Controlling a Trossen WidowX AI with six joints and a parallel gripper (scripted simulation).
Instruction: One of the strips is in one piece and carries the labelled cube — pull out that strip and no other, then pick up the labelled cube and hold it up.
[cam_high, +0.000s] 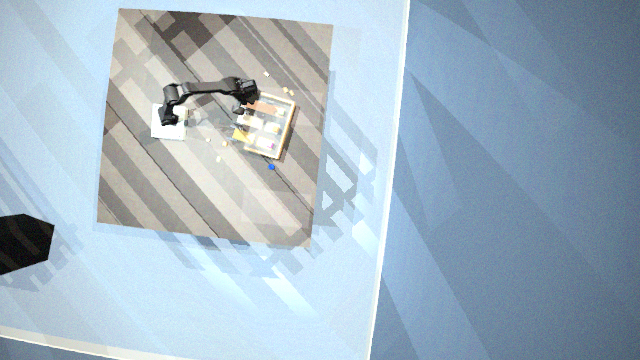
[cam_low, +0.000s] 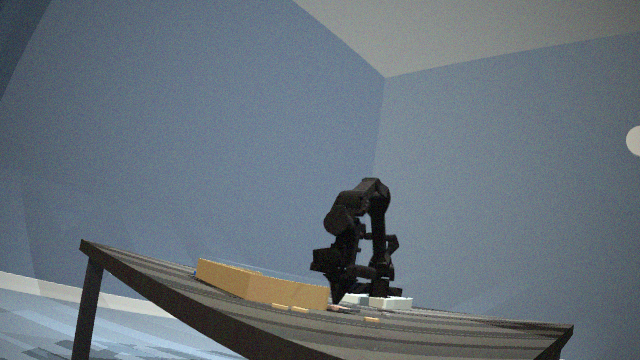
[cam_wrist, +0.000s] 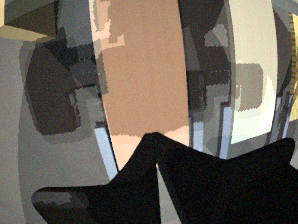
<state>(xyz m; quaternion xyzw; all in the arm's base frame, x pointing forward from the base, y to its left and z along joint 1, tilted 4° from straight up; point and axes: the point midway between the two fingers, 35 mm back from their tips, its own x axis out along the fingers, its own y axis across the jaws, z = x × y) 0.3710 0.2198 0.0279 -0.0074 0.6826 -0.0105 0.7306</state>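
The strip lies 100 mm ahead of my gripper tip and 10 mm below it. The rest, counted from my gripper tip: labelled cube: 200 mm ahead, 10 mm above; then blue dot: 310 mm to the right, 240 mm ahead, 10 mm below.
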